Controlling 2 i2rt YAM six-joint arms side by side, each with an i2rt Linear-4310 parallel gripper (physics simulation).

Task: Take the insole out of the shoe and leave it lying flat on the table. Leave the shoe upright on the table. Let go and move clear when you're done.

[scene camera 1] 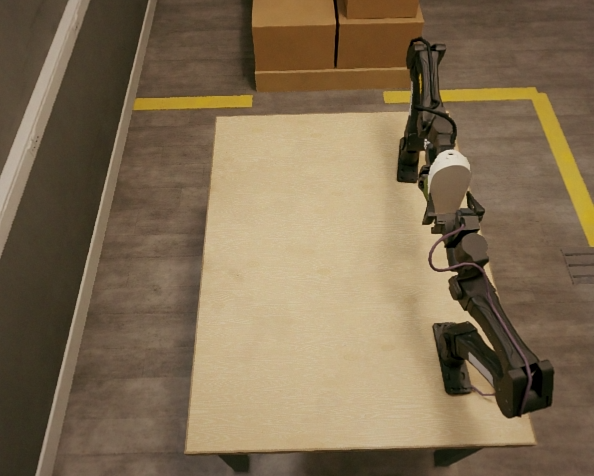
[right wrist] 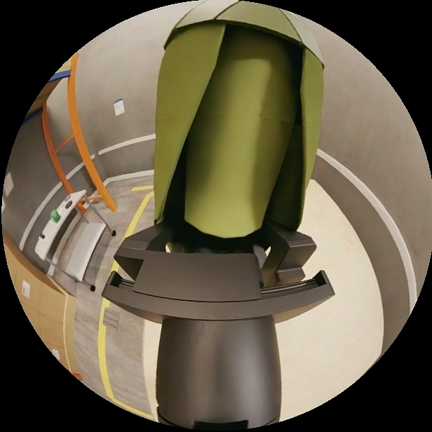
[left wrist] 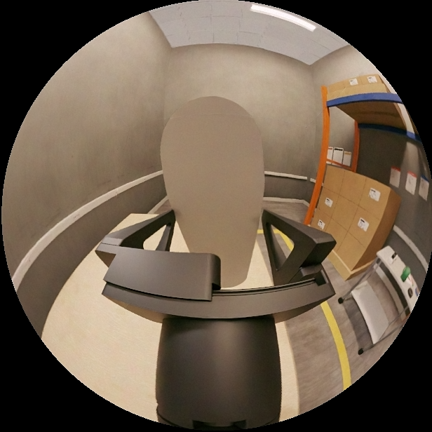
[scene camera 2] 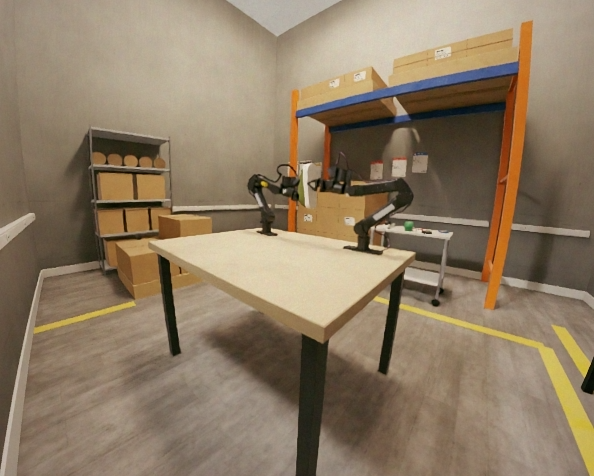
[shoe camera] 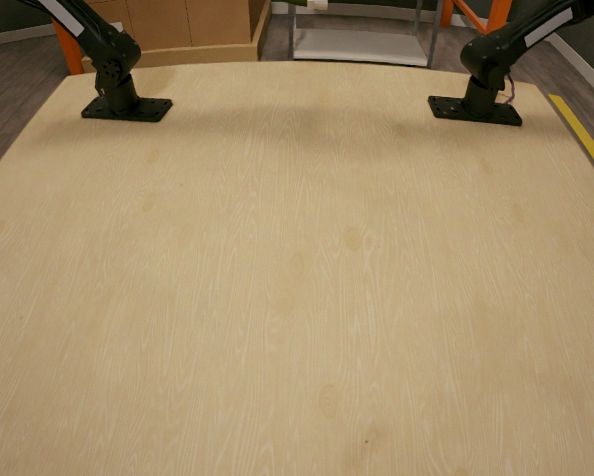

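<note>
A green shoe with a white sole (scene camera 1: pixel 449 181) (scene camera 2: pixel 307 186) (left wrist: pixel 214 160) (right wrist: pixel 240 135) hangs above the table (scene camera 1: pixel 300 300) (shoe camera: pixel 300 325), sole upright and facing my left gripper, wide toe end up. A small part of the shoe shows at the top edge of the shoe camera. My right gripper (right wrist: pixel 217 214) holds it from the opening side, its fingertips spread within the dark collar near the heel; the tips are mostly hidden. My left gripper (scene camera 1: pixel 448 199) (left wrist: pixel 218 214) is wide open, its fingers on either side of the sole's narrow lower end. The insole cannot be made out.
The two arm bases (shoe camera: pixel 125 107) (shoe camera: pixel 477 110) stand on the table near one long edge. Cardboard boxes (scene camera 1: pixel 295 42), an orange-posted rack (scene camera 2: pixel 520 150) and a white cart (scene camera 2: pixel 442 236) stand beyond the table.
</note>
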